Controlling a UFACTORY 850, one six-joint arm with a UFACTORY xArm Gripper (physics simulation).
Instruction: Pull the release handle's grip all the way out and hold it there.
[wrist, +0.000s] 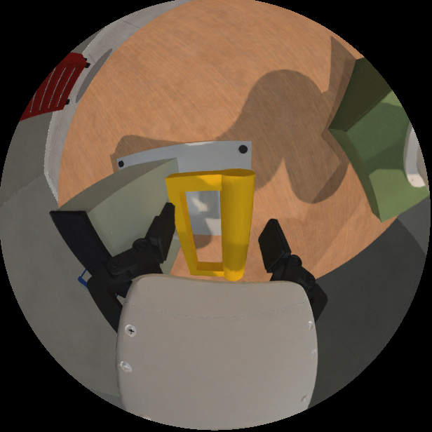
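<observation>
The release handle's yellow grip is a thick upright bar joined to a thinner yellow frame with a rectangular opening. It stands in the middle of the wrist view, beside a pale grey-green housing with a black end face. The housing sits on a light metal base plate with dark bolts. My gripper is open. Its left finger is beside the frame, between it and the housing, and its right finger is to the right of the grip bar with a gap. Whether the left finger touches the frame or housing cannot be told.
A green angular block with a white round part stands at the right on the wooden table top. A red slatted object is at the far upper left, beyond the table edge. A small blue piece shows at the lower left.
</observation>
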